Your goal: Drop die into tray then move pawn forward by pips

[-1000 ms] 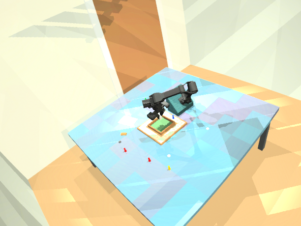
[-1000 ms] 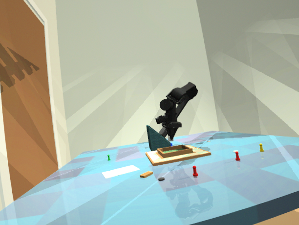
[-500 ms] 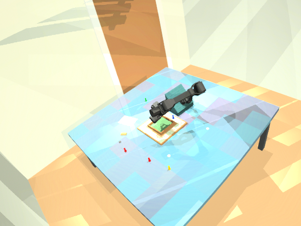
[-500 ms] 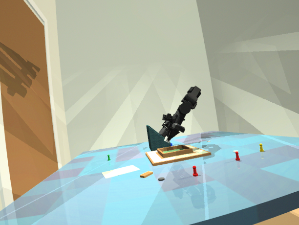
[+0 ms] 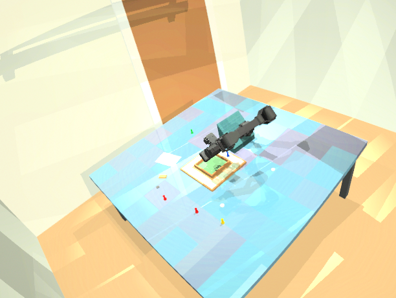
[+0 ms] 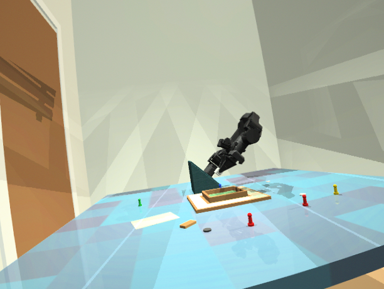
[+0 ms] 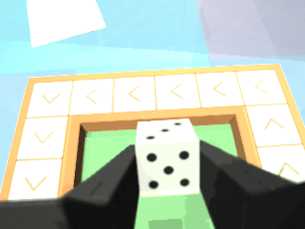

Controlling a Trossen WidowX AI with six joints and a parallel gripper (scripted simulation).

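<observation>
The white die is right at my gripper tip. The rest, counted from my gripper tip: wooden block (250 mm ahead, 180 mm to the right, 110 mm below); blue pawn (110 mm behind, 30 mm to the left, 90 mm below); green dice tray (10 mm to the left, 110 mm below).
</observation>
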